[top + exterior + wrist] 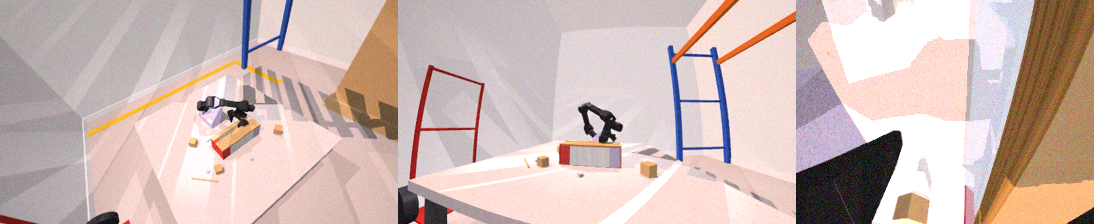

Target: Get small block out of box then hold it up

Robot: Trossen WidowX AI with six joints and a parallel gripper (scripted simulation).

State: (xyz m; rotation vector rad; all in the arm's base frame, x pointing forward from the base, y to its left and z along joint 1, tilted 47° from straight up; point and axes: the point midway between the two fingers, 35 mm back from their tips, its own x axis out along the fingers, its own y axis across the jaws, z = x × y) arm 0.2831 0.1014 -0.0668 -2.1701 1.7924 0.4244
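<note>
The long box is 40 mm ahead of my gripper tip, 50 mm to the right of it and 20 mm below it. From my gripper tip the other things lie so: thin stick: 240 mm ahead, 430 mm to the right, 80 mm below.
</note>
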